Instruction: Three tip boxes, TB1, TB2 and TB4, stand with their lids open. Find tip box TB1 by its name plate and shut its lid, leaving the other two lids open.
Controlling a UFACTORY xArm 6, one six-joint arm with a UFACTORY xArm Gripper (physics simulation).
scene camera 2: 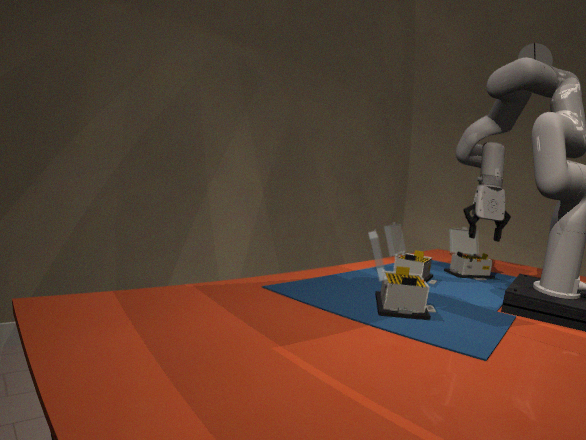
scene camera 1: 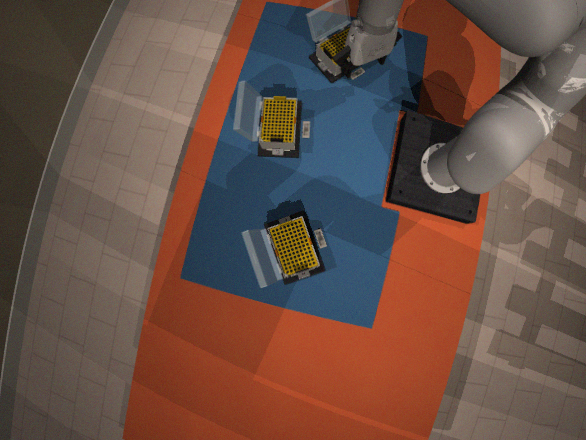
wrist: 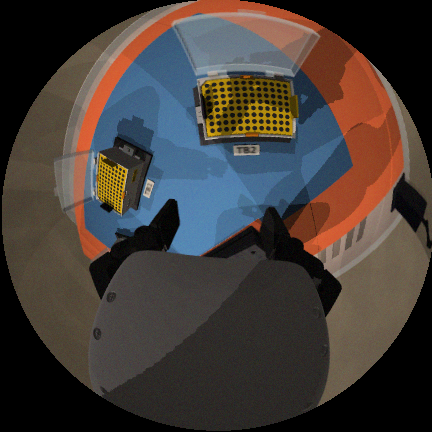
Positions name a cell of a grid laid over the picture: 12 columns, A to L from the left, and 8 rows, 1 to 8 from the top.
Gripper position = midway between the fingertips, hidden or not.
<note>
I see my gripper (scene camera 1: H2), a clear lid (scene camera 1: F5), a clear lid (scene camera 1: F2) and a clear lid (wrist: F1).
My gripper shows as well in the wrist view (wrist: G4).
</note>
